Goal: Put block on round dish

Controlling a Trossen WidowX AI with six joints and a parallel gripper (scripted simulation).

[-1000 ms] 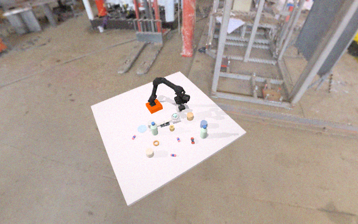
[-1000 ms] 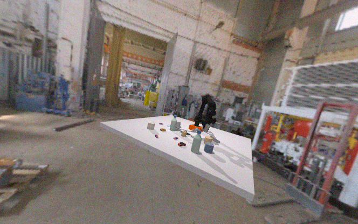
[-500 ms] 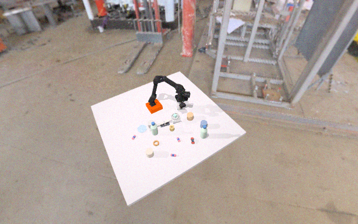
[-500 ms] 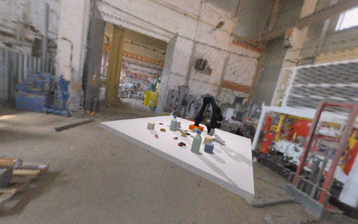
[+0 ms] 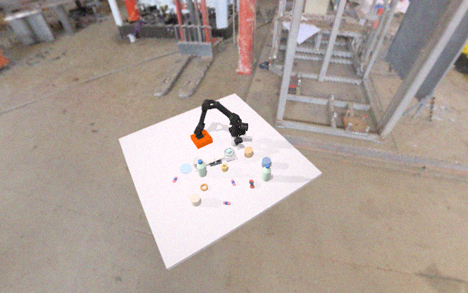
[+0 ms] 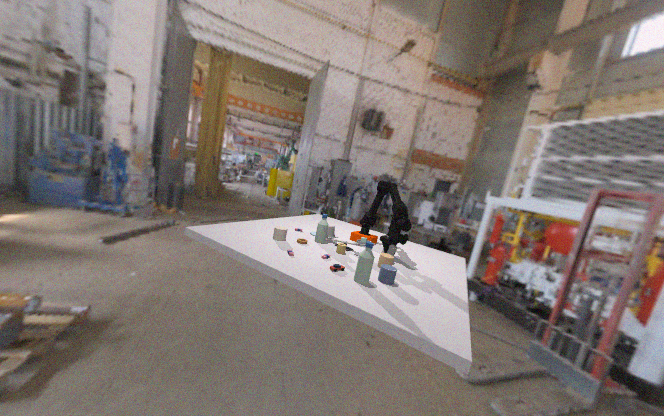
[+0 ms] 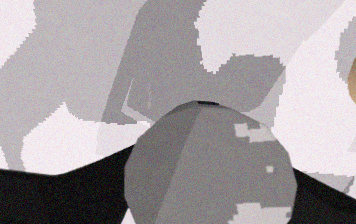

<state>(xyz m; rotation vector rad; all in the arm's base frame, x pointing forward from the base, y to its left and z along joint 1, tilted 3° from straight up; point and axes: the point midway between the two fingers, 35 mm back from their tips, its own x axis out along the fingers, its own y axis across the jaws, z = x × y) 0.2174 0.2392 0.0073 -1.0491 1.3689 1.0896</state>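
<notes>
My gripper tip is now 12 cm to the left of the pale green block, 10 cm short of it and 5 cm below it. Round my gripper tip: cup: 2 cm to the left, 1 cm above; then balance: 25 cm to the right, 8 cm ahead; then tan cylinder: 17 cm ahead, 4 cm to the left.
</notes>
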